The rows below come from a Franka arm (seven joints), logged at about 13 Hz.
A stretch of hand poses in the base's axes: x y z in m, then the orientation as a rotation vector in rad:
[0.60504 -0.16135 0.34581 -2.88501 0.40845 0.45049]
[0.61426 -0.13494 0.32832 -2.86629 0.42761 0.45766]
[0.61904 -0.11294 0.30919 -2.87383 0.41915 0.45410]
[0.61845 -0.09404 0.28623 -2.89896 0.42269 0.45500]
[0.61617 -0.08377 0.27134 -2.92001 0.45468 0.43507]
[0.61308 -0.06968 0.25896 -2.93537 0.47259 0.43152]
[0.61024 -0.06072 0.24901 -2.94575 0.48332 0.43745]
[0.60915 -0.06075 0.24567 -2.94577 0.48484 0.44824]
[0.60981 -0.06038 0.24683 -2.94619 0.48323 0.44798]
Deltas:
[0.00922 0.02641 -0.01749 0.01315 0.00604 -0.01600]
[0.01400 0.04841 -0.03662 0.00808 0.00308 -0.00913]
[0.01341 0.06731 -0.05958 -0.01689 0.00457 -0.00540]
[0.01113 0.07758 -0.07447 -0.04376 -0.00559 -0.02231]
[0.00804 0.09167 -0.08685 -0.06266 -0.00600 -0.03010]
[0.00520 0.10063 -0.09680 -0.07547 -0.00084 -0.03373]
[0.00411 0.10060 -0.10014 -0.07632 0.00645 -0.03373]
[0.00477 0.10097 -0.09898 -0.07632 0.00615 -0.03266]

